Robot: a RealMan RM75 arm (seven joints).
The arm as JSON. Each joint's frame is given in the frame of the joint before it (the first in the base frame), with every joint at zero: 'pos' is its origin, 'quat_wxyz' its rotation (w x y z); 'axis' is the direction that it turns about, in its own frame. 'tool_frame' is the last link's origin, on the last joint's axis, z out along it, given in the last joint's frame.
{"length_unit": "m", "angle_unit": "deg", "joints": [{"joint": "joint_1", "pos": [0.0, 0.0, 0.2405], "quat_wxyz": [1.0, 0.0, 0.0, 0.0], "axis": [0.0, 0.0, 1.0]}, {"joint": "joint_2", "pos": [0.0, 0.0, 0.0], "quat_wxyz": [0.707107, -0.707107, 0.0, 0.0], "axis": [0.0, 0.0, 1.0]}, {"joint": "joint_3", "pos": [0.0, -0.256, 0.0], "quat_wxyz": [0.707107, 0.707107, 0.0, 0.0], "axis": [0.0, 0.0, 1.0]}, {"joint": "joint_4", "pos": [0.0, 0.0, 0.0], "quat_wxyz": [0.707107, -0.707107, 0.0, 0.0], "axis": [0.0, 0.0, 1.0]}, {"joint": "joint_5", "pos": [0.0, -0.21, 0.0], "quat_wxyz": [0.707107, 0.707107, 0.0, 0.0], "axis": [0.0, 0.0, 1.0]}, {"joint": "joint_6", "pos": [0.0, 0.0, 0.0], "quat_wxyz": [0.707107, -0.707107, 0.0, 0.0], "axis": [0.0, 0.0, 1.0]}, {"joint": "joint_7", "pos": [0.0, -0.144, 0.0], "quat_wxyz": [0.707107, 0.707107, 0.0, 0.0], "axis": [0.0, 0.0, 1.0]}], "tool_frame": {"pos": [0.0, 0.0, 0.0], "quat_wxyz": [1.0, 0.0, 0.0, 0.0]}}
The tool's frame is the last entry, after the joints.
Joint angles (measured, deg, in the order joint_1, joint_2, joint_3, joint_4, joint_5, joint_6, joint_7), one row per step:
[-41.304, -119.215, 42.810, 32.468, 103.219, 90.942, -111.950]
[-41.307, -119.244, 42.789, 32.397, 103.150, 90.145, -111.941]
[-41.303, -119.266, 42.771, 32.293, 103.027, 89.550, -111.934]
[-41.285, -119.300, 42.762, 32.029, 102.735, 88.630, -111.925]
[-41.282, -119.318, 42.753, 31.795, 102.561, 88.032, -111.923]
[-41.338, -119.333, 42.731, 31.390, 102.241, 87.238, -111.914]
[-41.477, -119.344, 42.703, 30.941, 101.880, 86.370, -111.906]
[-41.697, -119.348, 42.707, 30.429, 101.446, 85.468, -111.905]
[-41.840, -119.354, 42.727, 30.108, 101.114, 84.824, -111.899]
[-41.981, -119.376, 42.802, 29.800, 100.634, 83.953, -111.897]
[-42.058, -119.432, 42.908, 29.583, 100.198, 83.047, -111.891]
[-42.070, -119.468, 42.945, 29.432, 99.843, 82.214, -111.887]
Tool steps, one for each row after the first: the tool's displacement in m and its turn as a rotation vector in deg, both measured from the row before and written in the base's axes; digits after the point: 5 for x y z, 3 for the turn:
[-0.00080, 0.00168, -0.00038, 0.503, 0.193, 0.562]
[-0.00062, 0.00122, -0.00031, 0.371, 0.063, 0.463]
[-0.00104, 0.00173, -0.00064, 0.528, -0.014, 0.792]
[-0.00078, 0.00104, -0.00059, 0.290, -0.013, 0.548]
[-0.00072, 0.00152, -0.00083, 0.370, -0.122, 0.735]
[-0.00032, 0.00190, -0.00086, 0.405, -0.139, 0.739]
[0.00015, 0.00215, -0.00096, 0.387, -0.184, 0.721]
[0.00012, 0.00155, -0.00058, 0.305, -0.124, 0.497]
[0.00013, 0.00207, -0.00055, 0.472, -0.135, 0.640]
[-0.00016, 0.00191, -0.00064, 0.494, -0.057, 0.657]
[-0.00065, 0.00172, -0.00025, 0.513, -0.019, 0.665]

